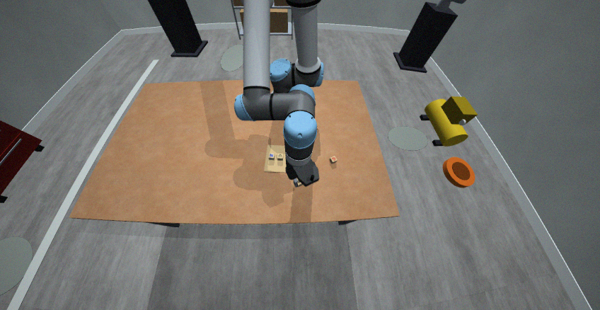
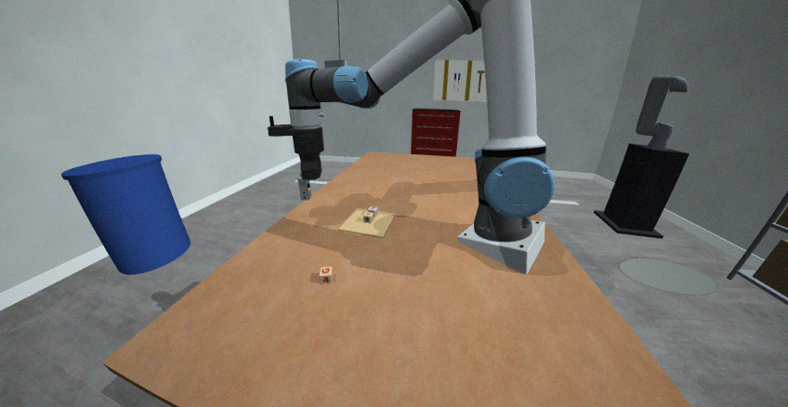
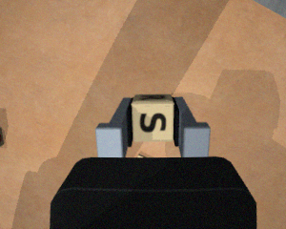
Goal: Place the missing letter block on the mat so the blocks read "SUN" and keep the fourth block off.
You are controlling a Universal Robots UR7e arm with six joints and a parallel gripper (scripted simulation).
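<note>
Now: hand 150 mm past the letter block, 100 mm to the left of it and 110 mm above it. Round my hand: mat: 150 mm behind, 100 mm to the right, 120 mm below.
</note>
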